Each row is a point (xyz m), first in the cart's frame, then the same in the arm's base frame.
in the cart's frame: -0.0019 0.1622 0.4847
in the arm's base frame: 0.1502 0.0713 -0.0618
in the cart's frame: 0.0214 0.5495 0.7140
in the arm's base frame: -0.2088 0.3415 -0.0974
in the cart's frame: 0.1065 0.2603 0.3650
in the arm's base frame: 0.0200 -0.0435 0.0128
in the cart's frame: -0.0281 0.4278 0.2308
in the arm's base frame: -0.0399 0.0227 0.2499
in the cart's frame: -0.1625 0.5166 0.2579
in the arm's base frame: -0.0466 0.1634 0.3326
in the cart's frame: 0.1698 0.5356 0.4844
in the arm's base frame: -0.2562 0.0890 -0.0030
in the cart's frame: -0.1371 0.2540 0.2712
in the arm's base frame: 0.1612 0.0600 0.2066
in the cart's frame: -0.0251 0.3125 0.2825
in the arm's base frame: 0.0518 0.0121 0.1636
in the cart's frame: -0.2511 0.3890 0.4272
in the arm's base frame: 0.0940 0.2857 0.1984
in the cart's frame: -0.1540 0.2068 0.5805
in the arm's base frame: 0.1846 0.2520 -0.0399
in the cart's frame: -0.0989 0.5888 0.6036
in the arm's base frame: -0.1697 0.3669 0.0640
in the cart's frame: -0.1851 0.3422 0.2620
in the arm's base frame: 0.1125 0.1185 0.2727
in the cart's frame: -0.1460 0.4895 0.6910
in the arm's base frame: -0.0680 0.4190 -0.0177
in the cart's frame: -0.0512 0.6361 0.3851
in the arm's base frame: -0.2168 0.2120 0.2253
